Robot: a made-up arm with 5 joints.
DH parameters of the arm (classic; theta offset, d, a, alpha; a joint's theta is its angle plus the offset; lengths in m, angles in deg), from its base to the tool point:
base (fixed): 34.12 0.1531 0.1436 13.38
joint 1: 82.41 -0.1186 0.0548 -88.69
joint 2: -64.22 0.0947 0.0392 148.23
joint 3: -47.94 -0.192 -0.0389 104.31
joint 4: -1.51 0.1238 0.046 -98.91
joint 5: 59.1 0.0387 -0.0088 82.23
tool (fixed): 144.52 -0.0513 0 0
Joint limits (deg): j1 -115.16..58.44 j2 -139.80..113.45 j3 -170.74..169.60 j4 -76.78..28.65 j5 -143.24..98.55
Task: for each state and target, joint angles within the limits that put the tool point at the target. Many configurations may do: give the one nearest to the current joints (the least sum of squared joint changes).
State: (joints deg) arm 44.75 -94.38 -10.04 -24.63 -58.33
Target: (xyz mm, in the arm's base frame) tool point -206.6 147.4 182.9
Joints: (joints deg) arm -3.35 -60.53 -13.67 -49.95 -80.72
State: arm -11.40 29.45 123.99 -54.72 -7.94
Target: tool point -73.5 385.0 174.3
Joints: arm -39.82 10.31 132.72 -63.29 18.26
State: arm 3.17 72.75 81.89 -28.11 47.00
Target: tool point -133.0 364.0 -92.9
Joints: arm -31.64 65.94 95.03 -48.11 81.96
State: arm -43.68 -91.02 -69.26 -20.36 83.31
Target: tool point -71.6 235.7 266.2
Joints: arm -40.65 -134.33 -19.33 -16.67 63.28
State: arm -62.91 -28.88 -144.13 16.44 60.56
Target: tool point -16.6 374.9 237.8
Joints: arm -82.54 -18.62 -145.74 17.84 60.08
